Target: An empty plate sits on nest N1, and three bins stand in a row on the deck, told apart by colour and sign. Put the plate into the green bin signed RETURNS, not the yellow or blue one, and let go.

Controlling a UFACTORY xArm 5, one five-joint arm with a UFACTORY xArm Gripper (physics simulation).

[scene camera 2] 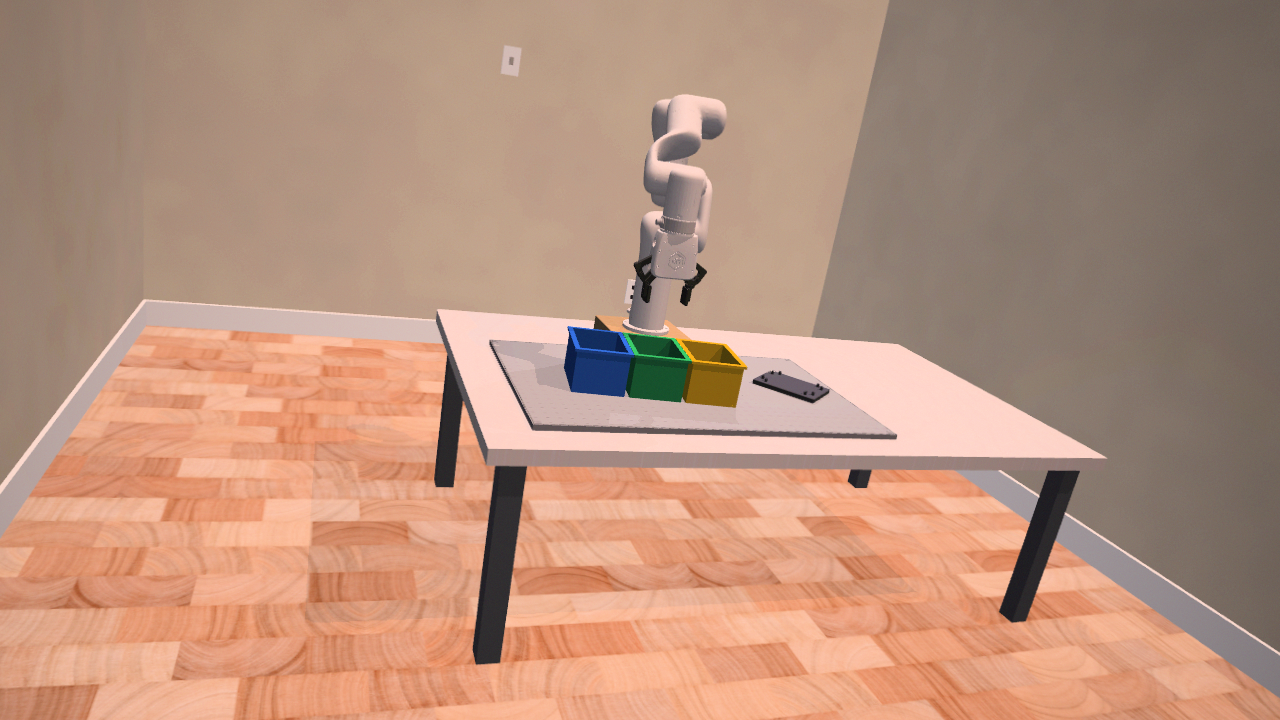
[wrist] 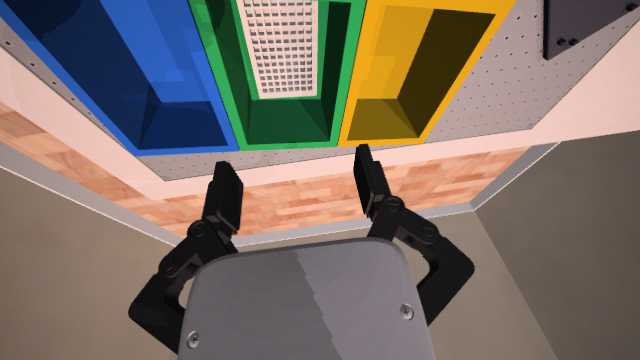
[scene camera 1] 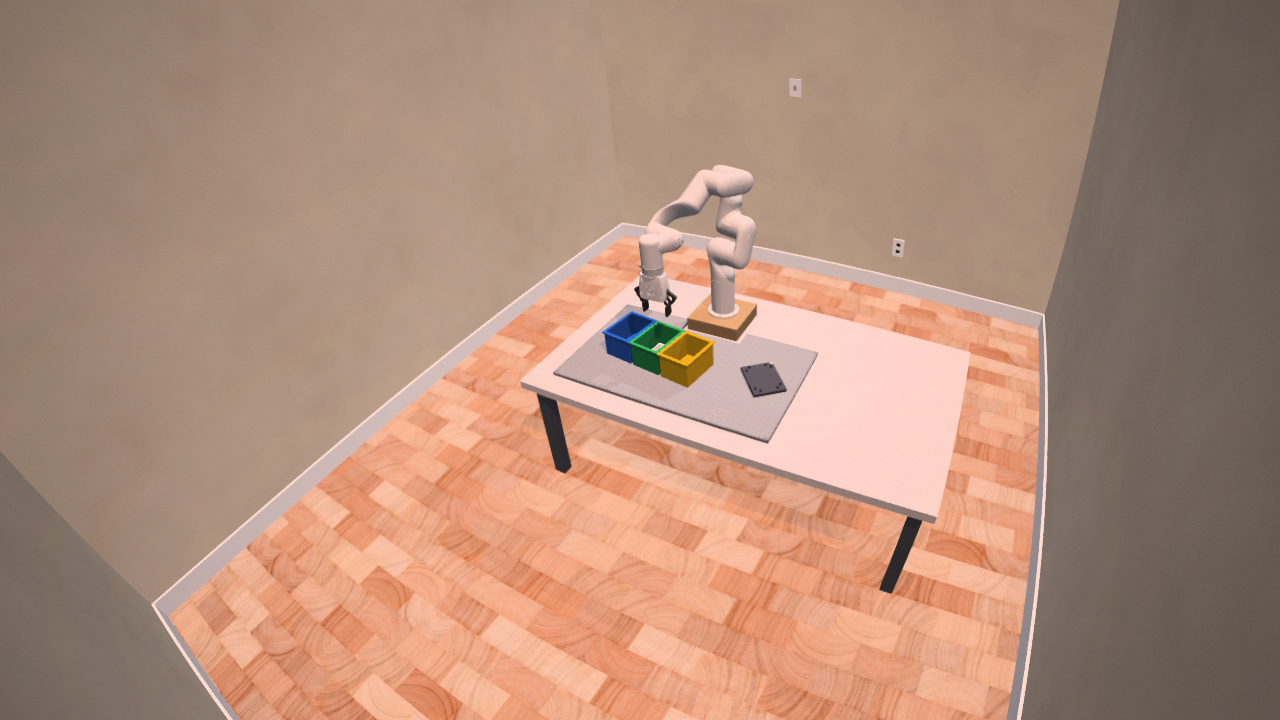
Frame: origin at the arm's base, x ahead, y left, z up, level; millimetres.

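Where they show: gripper, fingertip midpoint: (scene camera 2: 664, 302) (wrist: 295, 164) (scene camera 1: 657, 312); arm's base at its link origin: (scene camera 2: 645, 328) (scene camera 1: 723, 310).
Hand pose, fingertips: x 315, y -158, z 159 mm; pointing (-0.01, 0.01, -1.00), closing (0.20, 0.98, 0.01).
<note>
Each offset is from my fingertips to the top centre of the thing. "spot": to the spot under its first point. Level surfaces: height alone.
The white gridded plate {dy -5, dx +3, dz -180 mm} (scene camera 1: 658, 346) (wrist: 287, 55) lies inside the green bin {dy -6, dx +5, dz -100 mm} (scene camera 1: 647, 356) (scene camera 2: 657, 380) (wrist: 290, 146), low down between its walls. The green bin stands between the blue bin {spot: dy -152, dx +40, dz -140 mm} (scene camera 1: 617, 345) (scene camera 2: 597, 371) (wrist: 187, 151) and the yellow bin {spot: dy +149, dx +138, dz -117 mm} (scene camera 1: 687, 368) (scene camera 2: 712, 385) (wrist: 382, 142). Their signs do not show in these views. In the scene camera 2 view the plate is hidden by the bin's wall. My gripper (scene camera 1: 656, 308) (scene camera 2: 666, 297) (wrist: 295, 164) is open and empty, above the bins and toward the robot's base, apart from the plate. Nest N1 {dy +394, dx +36, dz -178 mm} (scene camera 1: 763, 378) (scene camera 2: 791, 385) (wrist: 582, 25) is a dark pad holding no plate.
The bins and the nest stand on a grey perforated deck {dz -200 mm} (scene camera 1: 720, 410) (scene camera 2: 572, 417) (wrist: 492, 95). The deck lies on a pale table {dz -213 mm} (scene camera 1: 877, 402) (scene camera 2: 948, 411). The arm stands on a wooden block (scene camera 1: 738, 326) behind the bins.
</note>
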